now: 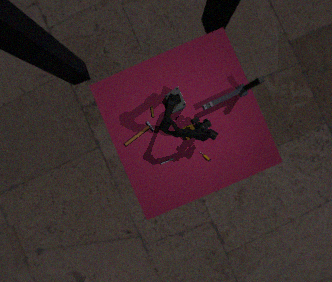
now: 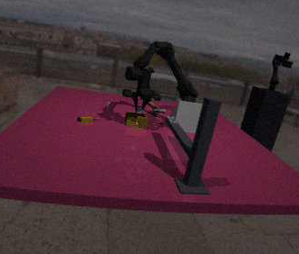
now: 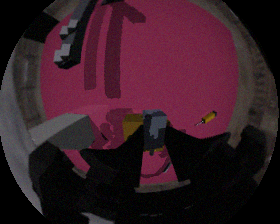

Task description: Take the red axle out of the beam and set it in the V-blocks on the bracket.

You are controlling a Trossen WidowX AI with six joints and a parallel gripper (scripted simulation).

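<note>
Now: gripper tip 7 cm above the yellow block and 6 cm to the left of it. The rest, counted from my gripper tip: black tool (25 cm ahead, 8 cm below); then upright peg (2 cm to the right, 1 cm above).
</note>
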